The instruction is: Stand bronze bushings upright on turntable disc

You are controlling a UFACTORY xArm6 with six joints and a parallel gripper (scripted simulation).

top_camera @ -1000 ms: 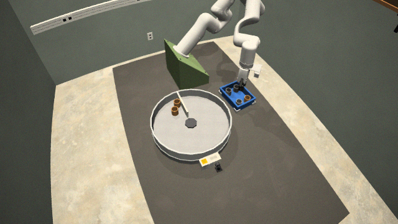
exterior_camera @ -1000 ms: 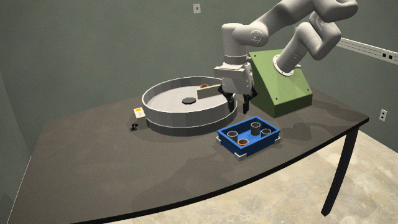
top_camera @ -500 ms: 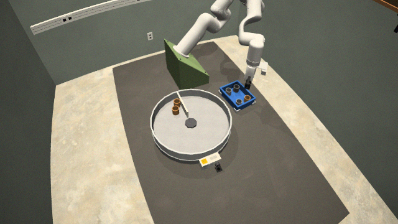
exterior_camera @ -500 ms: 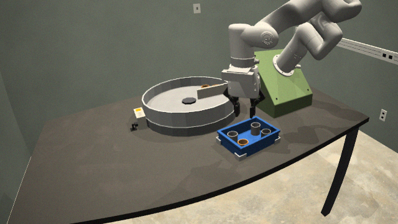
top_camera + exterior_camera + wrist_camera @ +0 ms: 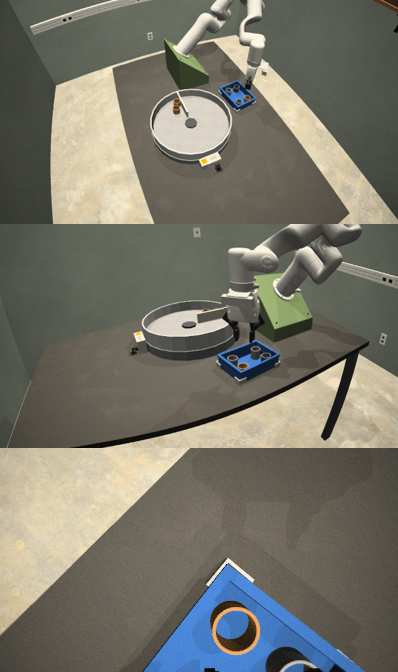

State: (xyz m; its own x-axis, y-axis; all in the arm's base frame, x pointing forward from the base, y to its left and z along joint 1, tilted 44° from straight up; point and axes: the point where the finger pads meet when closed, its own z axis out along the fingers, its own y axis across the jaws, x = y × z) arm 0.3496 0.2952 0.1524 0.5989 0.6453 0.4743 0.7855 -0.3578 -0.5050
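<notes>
Right now the blue crate is 13 cm below my hand, 4 cm to the right of it and 4 cm behind it. Round my hand: grey turntable disc (38 cm to the right, 11 cm ahead, 10 cm below).
</notes>
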